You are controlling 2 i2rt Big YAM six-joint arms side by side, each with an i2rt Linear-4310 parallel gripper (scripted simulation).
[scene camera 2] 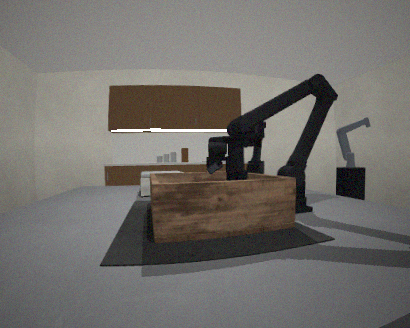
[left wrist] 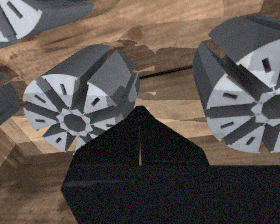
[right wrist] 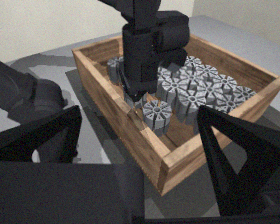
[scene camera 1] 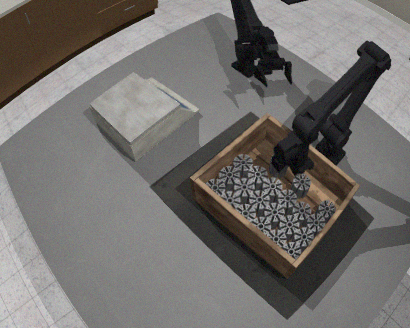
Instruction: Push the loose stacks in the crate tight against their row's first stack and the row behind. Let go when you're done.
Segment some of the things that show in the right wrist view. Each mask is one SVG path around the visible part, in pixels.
The left gripper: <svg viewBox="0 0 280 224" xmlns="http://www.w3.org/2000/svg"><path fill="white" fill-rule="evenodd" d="M123 54L124 62L120 61L118 68L125 92L134 102L140 101L146 92L148 94L156 93L158 85L156 80L141 83L142 63L150 60L151 55L143 60L132 60Z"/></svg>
The right gripper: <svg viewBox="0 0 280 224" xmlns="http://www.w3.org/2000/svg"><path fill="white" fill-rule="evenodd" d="M0 132L0 224L280 224L280 131L228 115L206 105L200 105L197 123L220 216L145 219L144 173L139 167L130 164L72 163L82 123L79 105L74 105L50 116ZM212 127L246 151L247 160L238 175L221 150ZM67 127L59 149L51 162L33 162L33 152Z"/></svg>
A wooden crate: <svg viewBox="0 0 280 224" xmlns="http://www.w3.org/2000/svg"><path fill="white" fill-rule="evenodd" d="M212 127L221 149L232 142ZM147 92L146 103L150 103L152 100L159 100L158 106L160 107L161 97L156 97L157 92L155 93L155 97ZM71 49L82 86L161 197L206 163L200 133L193 133L194 123L185 125L186 118L180 123L173 108L167 133L157 137L154 129L143 121L144 106L135 109L134 103L132 109L124 101L119 79L118 83L110 80L107 61L123 57L122 35ZM190 33L189 43L184 47L188 58L198 58L204 67L214 67L218 76L233 78L236 87L256 92L228 115L256 122L280 91L280 76Z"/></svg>
